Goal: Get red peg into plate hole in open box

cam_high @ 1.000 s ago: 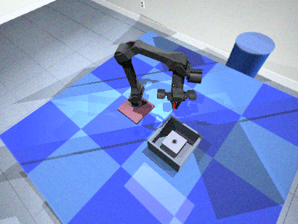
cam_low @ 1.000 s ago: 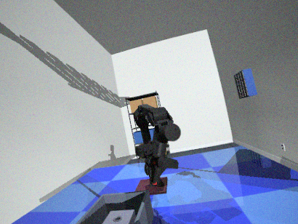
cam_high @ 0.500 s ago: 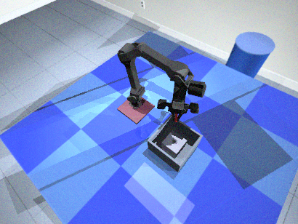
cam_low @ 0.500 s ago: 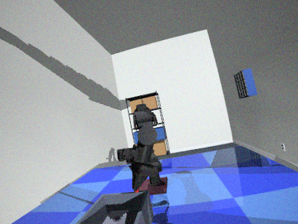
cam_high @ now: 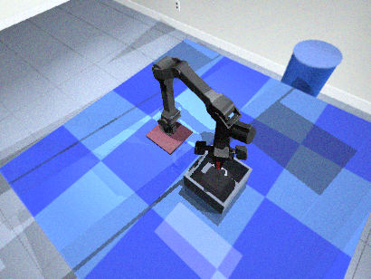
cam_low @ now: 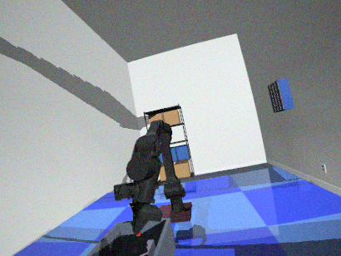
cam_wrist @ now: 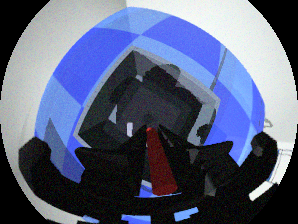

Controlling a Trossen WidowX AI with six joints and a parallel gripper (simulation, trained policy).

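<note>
Now: the red peg 10 mm behind my gripper tip, 20 mm to the left of it and 30 mm above it. The rest, counted from my gripper tip: pale plate: 10 mm ahead, 10 mm to the right, 60 mm below; then box: 10 mm ahead, 10 mm to the right, 80 mm below.
</note>
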